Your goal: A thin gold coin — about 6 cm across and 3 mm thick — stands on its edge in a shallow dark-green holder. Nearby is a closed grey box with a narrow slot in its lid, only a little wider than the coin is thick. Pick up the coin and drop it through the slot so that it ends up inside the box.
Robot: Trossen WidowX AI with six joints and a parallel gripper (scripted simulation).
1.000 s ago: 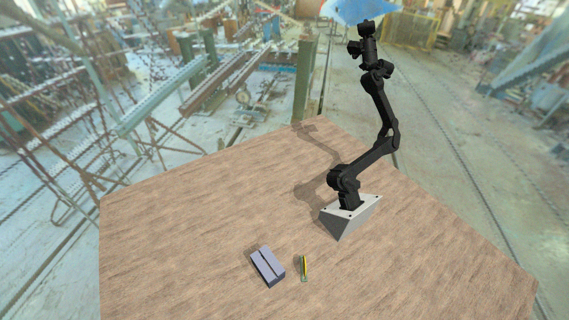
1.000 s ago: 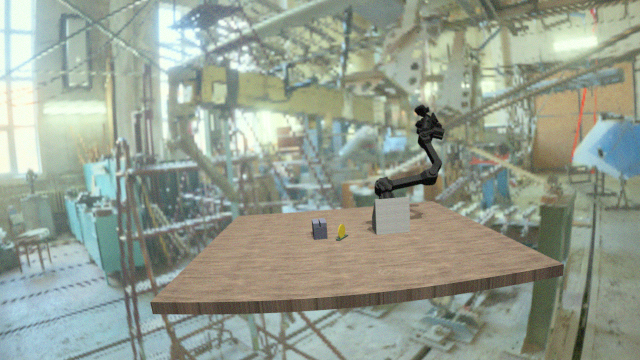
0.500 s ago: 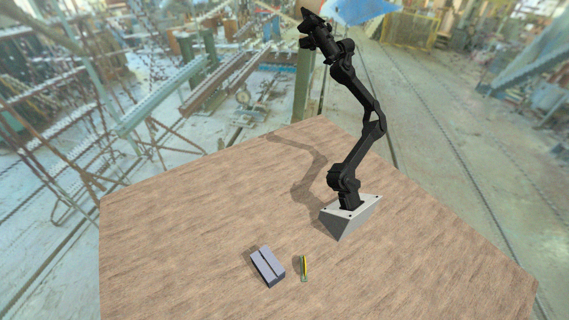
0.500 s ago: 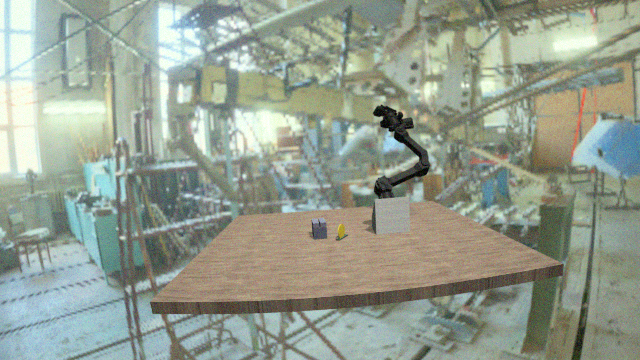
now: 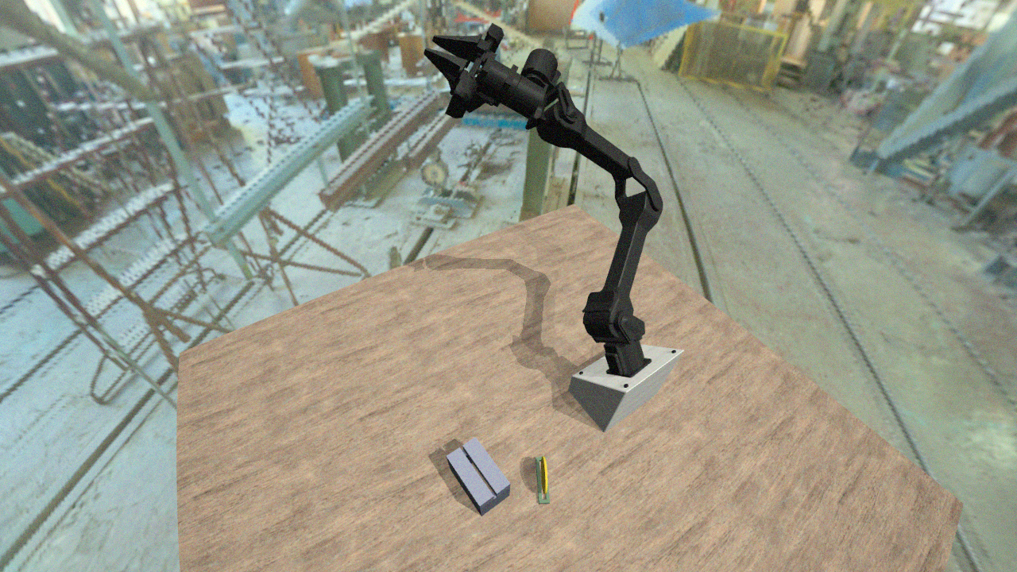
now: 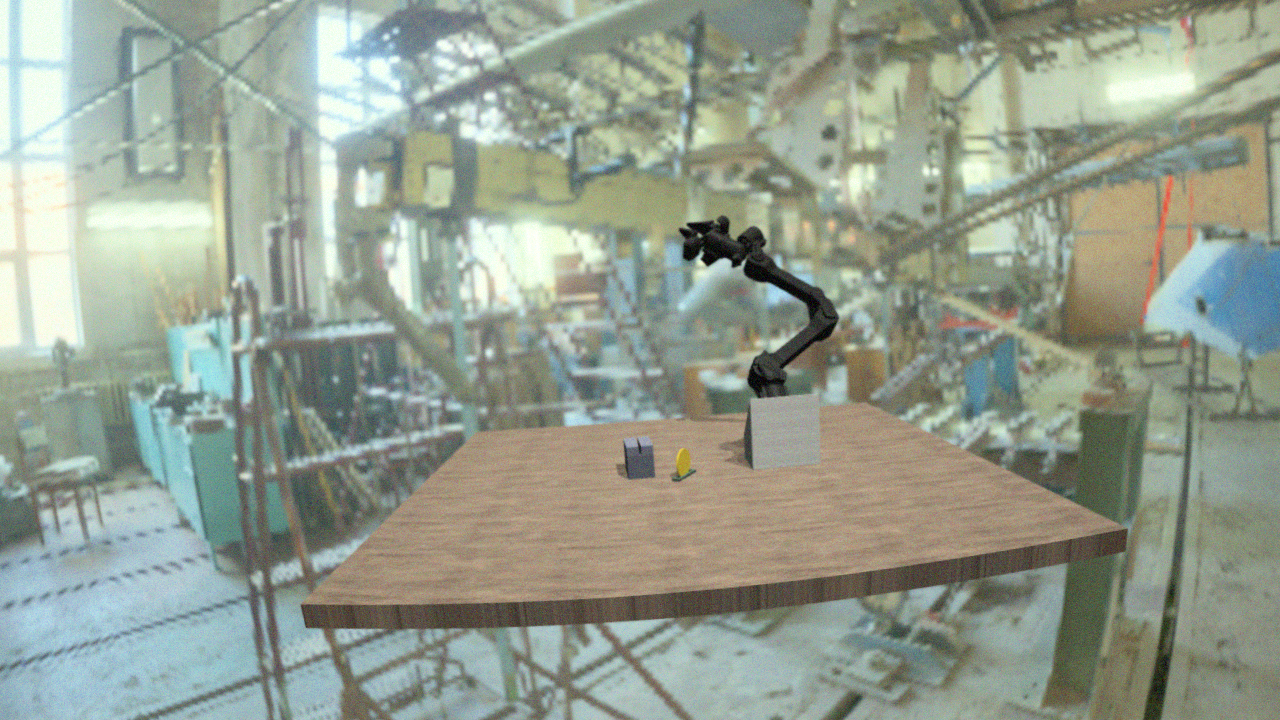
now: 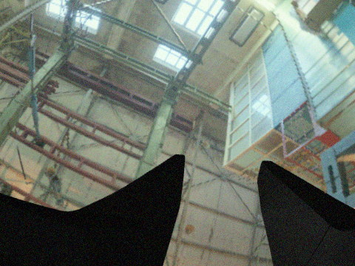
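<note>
Now: gripper tip 100 mm short of the gold coin, 480 mm to the right of it and 560 mm above it.
</note>
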